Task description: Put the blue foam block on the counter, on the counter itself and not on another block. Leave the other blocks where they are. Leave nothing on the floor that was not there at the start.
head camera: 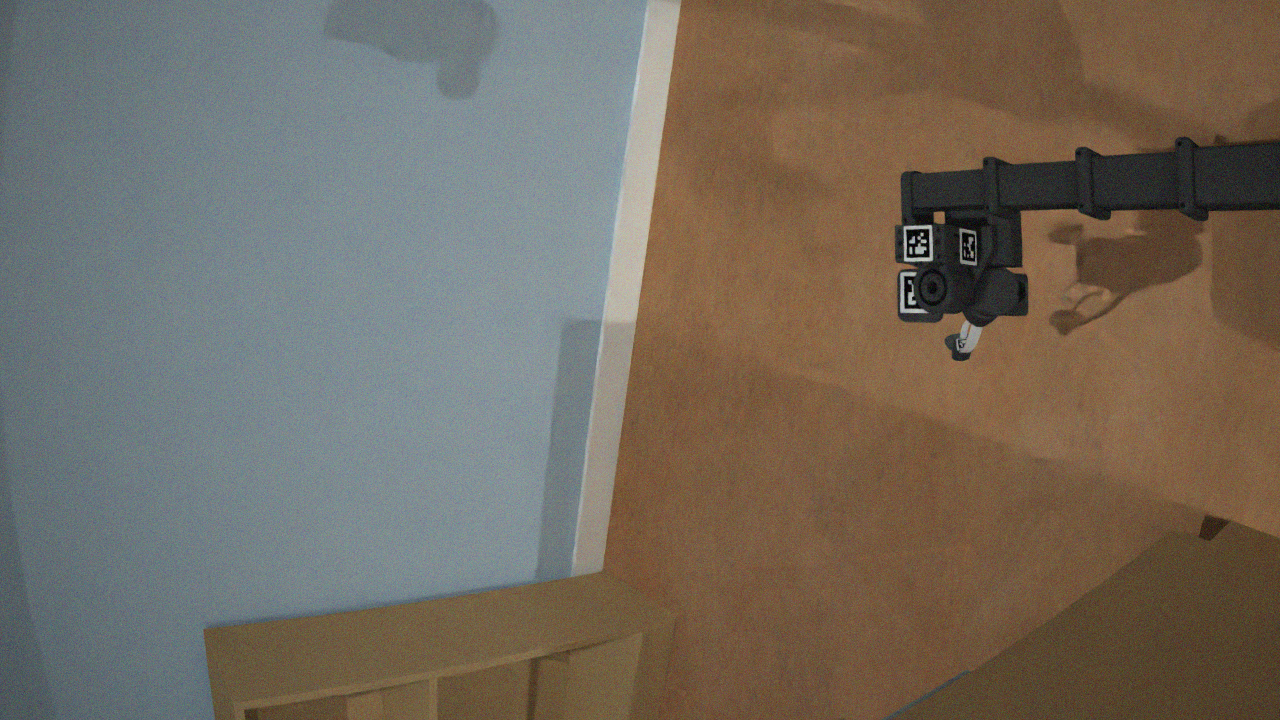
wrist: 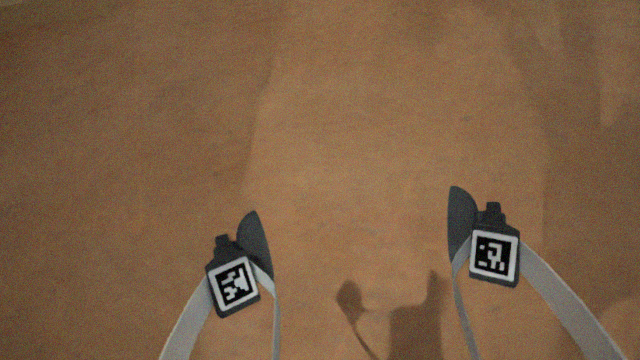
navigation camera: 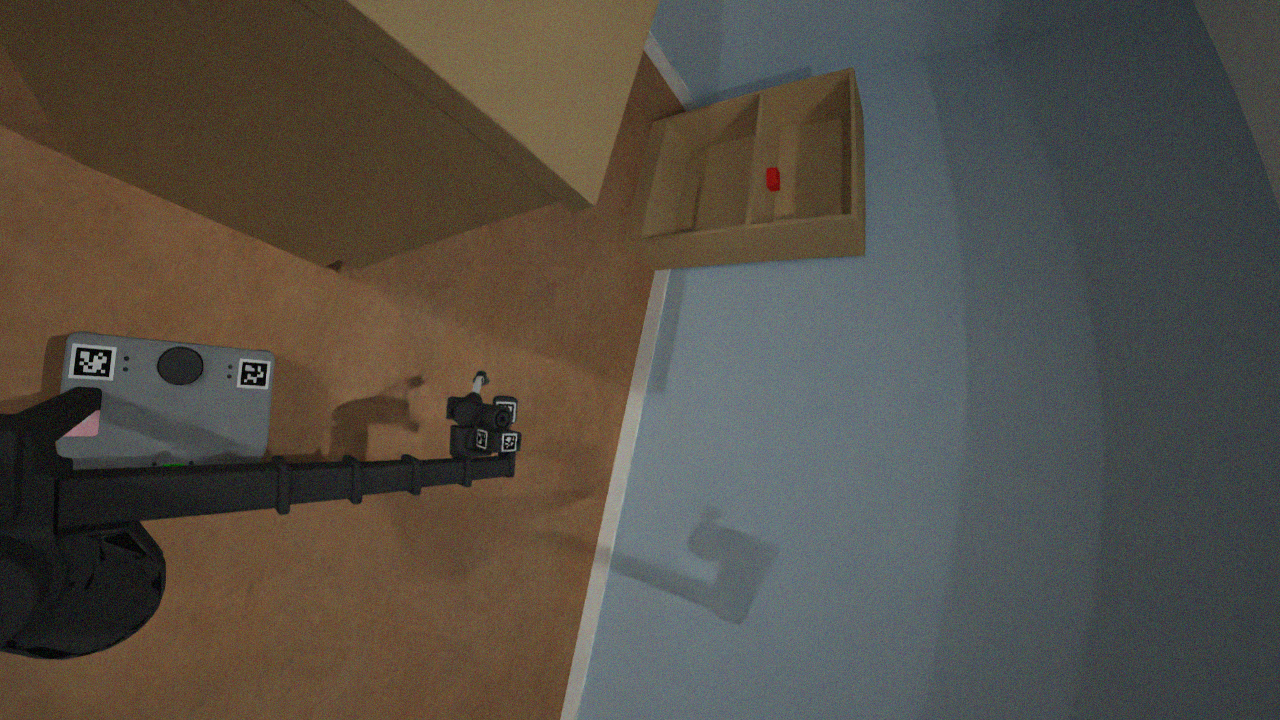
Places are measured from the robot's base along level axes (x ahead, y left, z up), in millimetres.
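Where they show: robot's base, link origin: [navigation camera: 182, 364].
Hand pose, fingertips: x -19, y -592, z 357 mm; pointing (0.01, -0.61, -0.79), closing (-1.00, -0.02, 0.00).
Things, the pixels of their centre, and the offset from my fingertips. "spot": a spot on its surface instead.
- red block, body centre: [navigation camera: 773, 179] 1139 mm right, 1062 mm ahead, 310 mm up
- wooden shelf unit, surface spot: [head camera: 420, 626] spot: 1091 mm right, 703 mm ahead, 223 mm up
The blue foam block does not show in these views. My gripper [wrist: 355, 225] is open, its two fingers wide apart above brown floor with no object between them. One finger [head camera: 960, 347] [navigation camera: 480, 377] shows past the dark wrist in the head and navigation views; the other is hidden there. A large tan block-shaped unit [navigation camera: 528, 76] [head camera: 1154, 626], which may be the counter, has a pale top at the upper left of the navigation view. A red block [navigation camera: 773, 179] lies in a wooden shelf unit [navigation camera: 760, 242] [head camera: 420, 626].
The shelf unit stands against the blue wall [navigation camera: 787, 402] [head camera: 313, 313], beyond the tan unit. A white baseboard [head camera: 617, 295] [navigation camera: 623, 465] runs along the wall's foot. My extended arm [head camera: 1136, 179] [navigation camera: 322, 483] reaches from my base [navigation camera: 214, 402] over the brown floor, toward the wall.
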